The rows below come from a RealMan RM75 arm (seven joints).
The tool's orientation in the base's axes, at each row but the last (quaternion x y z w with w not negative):
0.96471 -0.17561 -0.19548 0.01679
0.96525 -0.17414 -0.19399 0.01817
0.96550 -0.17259 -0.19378 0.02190
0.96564 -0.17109 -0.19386 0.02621
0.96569 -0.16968 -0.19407 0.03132
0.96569 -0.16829 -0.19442 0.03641
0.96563 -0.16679 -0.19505 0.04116
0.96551 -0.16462 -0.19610 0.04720
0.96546 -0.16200 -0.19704 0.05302
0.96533 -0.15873 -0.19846 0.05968
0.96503 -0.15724 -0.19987 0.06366
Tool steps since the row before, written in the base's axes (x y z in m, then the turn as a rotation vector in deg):
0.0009 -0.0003 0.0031 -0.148 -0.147 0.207
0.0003 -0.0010 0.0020 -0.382 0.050 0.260
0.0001 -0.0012 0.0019 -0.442 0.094 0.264
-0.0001 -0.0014 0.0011 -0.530 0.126 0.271
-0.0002 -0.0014 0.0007 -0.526 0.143 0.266
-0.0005 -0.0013 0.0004 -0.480 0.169 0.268
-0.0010 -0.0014 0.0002 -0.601 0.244 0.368
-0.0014 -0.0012 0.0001 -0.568 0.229 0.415
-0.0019 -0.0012 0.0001 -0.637 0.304 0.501
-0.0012 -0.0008 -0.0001 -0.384 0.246 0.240
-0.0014 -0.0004 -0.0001 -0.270 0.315 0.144
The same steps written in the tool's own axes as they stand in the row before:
-0.0003 0.0003 -0.0032 -0.154 0.208 -0.140
-0.0001 0.0010 -0.0020 -0.443 0.105 -0.093
-0.0002 0.0013 -0.0018 -0.511 0.084 -0.073
0.0000 0.0015 -0.0010 -0.601 0.083 -0.045
0.0000 0.0015 -0.0006 -0.602 0.065 -0.042
-0.0001 0.0014 -0.0002 -0.571 0.027 -0.062
-0.0005 0.0017 0.0002 -0.738 0.008 -0.108
-0.0008 0.0016 0.0005 -0.721 0.019 -0.163
-0.0013 0.0017 0.0007 -0.838 -0.017 -0.218
-0.0007 0.0011 0.0006 -0.503 -0.080 -0.078
-0.0011 0.0007 0.0007 -0.391 -0.195 -0.041

